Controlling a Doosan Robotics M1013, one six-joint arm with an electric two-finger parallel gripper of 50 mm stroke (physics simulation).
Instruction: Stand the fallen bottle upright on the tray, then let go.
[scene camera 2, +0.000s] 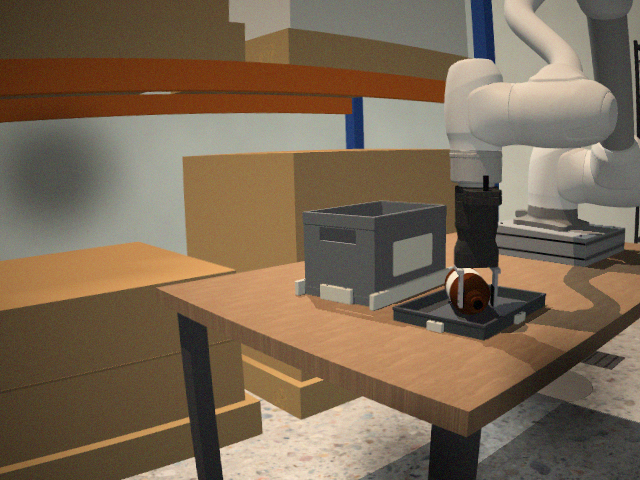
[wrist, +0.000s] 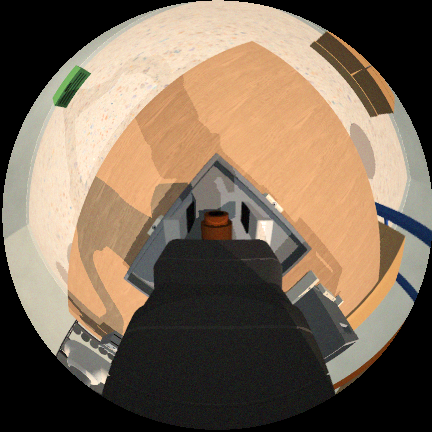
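Observation:
The brown bottle with a white label band lies on its side in the shallow dark grey tray. Its neck points toward the near corner of the tray in the scene view. My gripper points straight down over the tray. It is open, with one finger on each side of the bottle. In the wrist view there is a gap between each finger pad and the neck. The rear part of the bottle is hidden behind the gripper body in the wrist view.
A tall grey crate stands beside the tray, with pale strips along its foot. Small white clips sit at the tray's outer walls. The arm's base is behind. Large cardboard boxes stand beyond the table.

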